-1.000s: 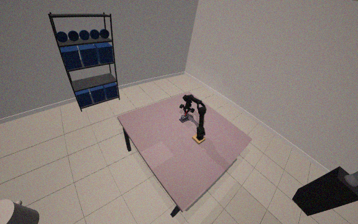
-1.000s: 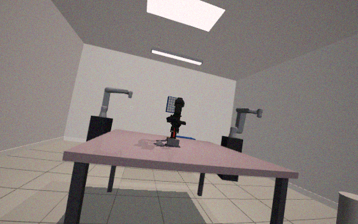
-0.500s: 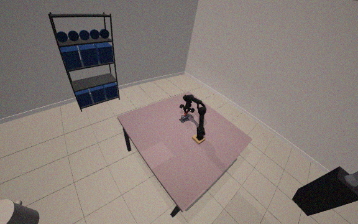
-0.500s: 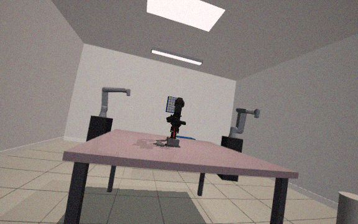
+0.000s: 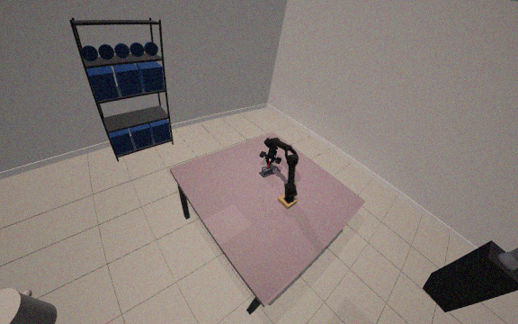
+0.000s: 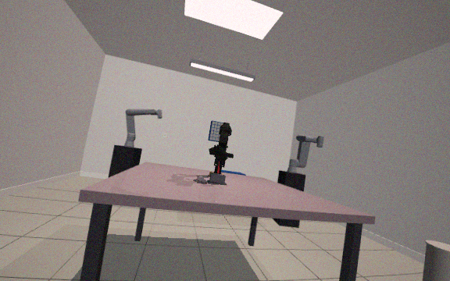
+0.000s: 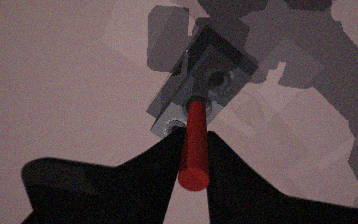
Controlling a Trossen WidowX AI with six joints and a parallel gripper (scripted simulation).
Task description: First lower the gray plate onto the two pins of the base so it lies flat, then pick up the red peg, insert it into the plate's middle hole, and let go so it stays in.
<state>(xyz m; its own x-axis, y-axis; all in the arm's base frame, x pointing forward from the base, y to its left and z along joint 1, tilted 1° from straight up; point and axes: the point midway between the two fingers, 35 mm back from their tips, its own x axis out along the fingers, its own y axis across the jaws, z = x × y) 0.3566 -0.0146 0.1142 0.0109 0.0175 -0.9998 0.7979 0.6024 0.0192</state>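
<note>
Right now my gripper tip is 6 cm above the gray plate. Also, from my gripper tip: red peg (right at my gripper tip).
</note>
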